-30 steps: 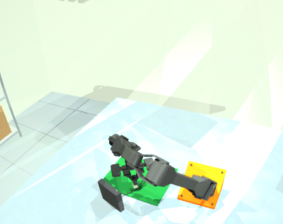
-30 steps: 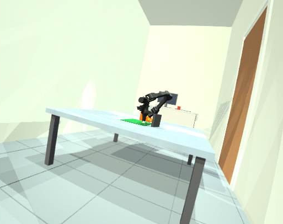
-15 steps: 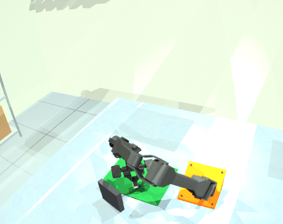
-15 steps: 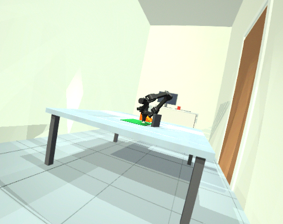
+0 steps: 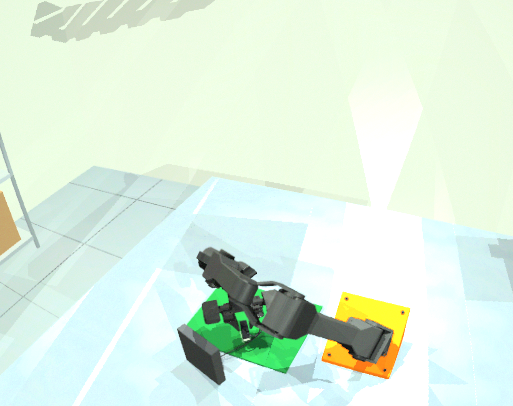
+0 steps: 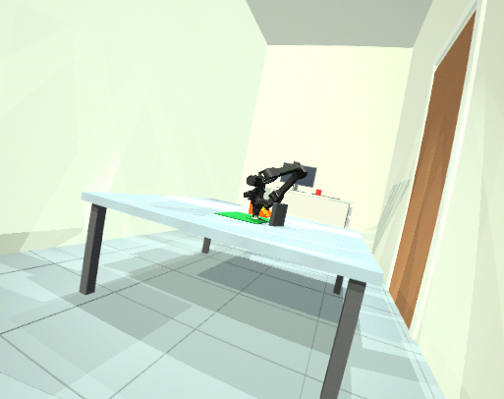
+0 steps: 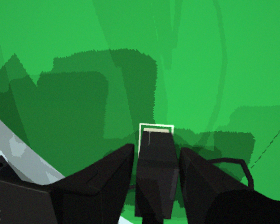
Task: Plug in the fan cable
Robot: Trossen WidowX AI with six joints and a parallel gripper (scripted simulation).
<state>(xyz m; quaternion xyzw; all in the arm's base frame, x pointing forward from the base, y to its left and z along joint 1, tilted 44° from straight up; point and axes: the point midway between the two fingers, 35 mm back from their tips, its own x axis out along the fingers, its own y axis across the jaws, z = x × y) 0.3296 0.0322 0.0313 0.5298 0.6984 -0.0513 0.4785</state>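
Now: gripper tip 10 mm to the right of the dark grey fan plug and 10 mm below it. From my gripper tip the other things lie so: fan 30 mm ahead, 130 mm to the left, 40 mm above; then green board 10 mm ahead, 50 mm to the right, 40 mm below; then white four-pin header 10 mm to the left, 20 mm below.
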